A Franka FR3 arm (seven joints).
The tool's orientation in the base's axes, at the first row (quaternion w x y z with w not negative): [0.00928, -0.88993, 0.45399, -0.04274]
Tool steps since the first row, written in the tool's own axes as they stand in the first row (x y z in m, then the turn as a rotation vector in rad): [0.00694, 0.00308, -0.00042, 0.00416, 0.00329, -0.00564]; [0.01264, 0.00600, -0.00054, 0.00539, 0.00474, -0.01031]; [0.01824, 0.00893, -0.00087, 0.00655, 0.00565, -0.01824]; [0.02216, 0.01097, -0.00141, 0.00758, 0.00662, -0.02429]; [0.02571, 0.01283, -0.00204, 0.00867, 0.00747, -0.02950]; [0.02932, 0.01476, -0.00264, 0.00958, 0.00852, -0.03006]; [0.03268, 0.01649, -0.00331, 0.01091, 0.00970, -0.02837]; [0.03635, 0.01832, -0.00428, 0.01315, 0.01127, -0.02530]
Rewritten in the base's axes. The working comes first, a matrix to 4 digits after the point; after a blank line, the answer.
The tool's axes in the first row as the columns of a matrix, in the base's axes (used below as rounded here):
[0.5841, -0.8072, 0.0845]
[-0.8088, -0.5876, -0.0223]
[0.0676, -0.0553, -0.9962]

[0.00153, -0.00741, 0.00072, -0.00070, -0.00517, 0.00572]; [0.00249, -0.01374, 0.00106, -0.00155, -0.00691, 0.01037]; [0.00337, -0.01998, 0.00161, -0.00228, -0.00821, 0.01830]; [0.00397, -0.02434, 0.00230, -0.00297, -0.00948, 0.02434]; [0.00449, -0.02829, 0.00306, -0.00346, -0.01074, 0.02956]; [0.00499, -0.03233, 0.00380, -0.00382, -0.01208, 0.03012]; [0.00550, -0.03605, 0.00459, -0.00385, -0.01389, 0.02846]; [0.00608, -0.04007, 0.00571, -0.00355, -0.01669, 0.02547]
